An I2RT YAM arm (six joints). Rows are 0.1 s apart.
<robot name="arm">
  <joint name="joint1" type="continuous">
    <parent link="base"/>
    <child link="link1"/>
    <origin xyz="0 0 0.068" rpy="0 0 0"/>
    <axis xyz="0 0 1"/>
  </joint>
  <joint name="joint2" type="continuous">
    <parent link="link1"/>
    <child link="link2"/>
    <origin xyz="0.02 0.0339 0.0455" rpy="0 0 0"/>
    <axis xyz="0 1 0"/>
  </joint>
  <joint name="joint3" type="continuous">
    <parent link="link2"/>
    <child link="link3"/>
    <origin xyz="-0.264 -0.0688 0" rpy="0 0 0"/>
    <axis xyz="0 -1 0"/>
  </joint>
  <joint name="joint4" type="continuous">
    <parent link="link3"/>
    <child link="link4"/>
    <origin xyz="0.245 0.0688 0.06" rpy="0 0 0"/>
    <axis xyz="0 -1 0"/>
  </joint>
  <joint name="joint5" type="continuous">
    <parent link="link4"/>
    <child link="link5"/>
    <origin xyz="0.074 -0.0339 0.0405" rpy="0 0 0"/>
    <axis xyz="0 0 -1"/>
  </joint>
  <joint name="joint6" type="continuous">
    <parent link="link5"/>
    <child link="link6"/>
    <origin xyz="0.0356 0 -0.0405" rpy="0 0 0"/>
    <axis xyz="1 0 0"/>
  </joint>
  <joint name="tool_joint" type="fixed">
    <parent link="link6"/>
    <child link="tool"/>
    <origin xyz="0 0 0" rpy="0 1.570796 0"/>
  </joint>
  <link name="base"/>
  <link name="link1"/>
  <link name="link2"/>
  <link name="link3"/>
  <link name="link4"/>
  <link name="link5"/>
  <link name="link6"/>
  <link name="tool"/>
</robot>
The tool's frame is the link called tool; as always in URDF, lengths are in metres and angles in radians. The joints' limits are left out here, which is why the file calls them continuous.
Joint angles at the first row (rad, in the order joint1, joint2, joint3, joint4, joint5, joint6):
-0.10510 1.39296 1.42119 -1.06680 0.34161 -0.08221
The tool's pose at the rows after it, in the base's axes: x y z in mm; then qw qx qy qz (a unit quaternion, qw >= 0):
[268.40, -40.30, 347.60, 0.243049, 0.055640, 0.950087, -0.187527]
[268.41, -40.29, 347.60, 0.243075, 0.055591, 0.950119, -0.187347]
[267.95, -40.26, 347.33, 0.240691, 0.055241, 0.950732, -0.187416]
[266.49, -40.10, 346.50, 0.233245, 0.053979, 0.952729, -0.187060]
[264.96, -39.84, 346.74, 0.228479, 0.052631, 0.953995, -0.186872]
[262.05, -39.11, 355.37, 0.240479, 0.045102, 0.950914, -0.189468]
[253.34, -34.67, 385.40, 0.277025, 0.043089, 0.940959, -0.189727]
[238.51, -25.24, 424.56, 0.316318, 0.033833, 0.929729, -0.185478]
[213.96, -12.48, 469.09, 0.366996, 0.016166, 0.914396, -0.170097]
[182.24, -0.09, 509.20, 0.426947, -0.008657, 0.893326, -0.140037]
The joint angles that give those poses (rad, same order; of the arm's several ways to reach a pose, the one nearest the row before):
-0.10508 1.39294 1.42117 -1.06603 0.34162 -0.08219
-0.10509 1.39297 1.42121 -1.06604 0.34124 -0.08220
-0.10511 1.39297 1.42119 -1.07098 0.34161 -0.08222
-0.10508 1.39295 1.42119 -1.08666 0.34162 -0.08220
-0.10472 1.39144 1.42310 -1.09998 0.34161 -0.08297
-0.10317 1.37844 1.44214 -1.10341 0.34124 -0.10203
-0.08945 1.35556 1.53332 -1.14233 0.34085 -0.10547
-0.05590 1.34184 1.67754 -1.22321 0.34008 -0.10511
-0.00517 1.33039 1.86065 -1.31972 0.32519 -0.10473
0.05513 1.31705 2.04221 -1.39637 0.28859 -0.10433

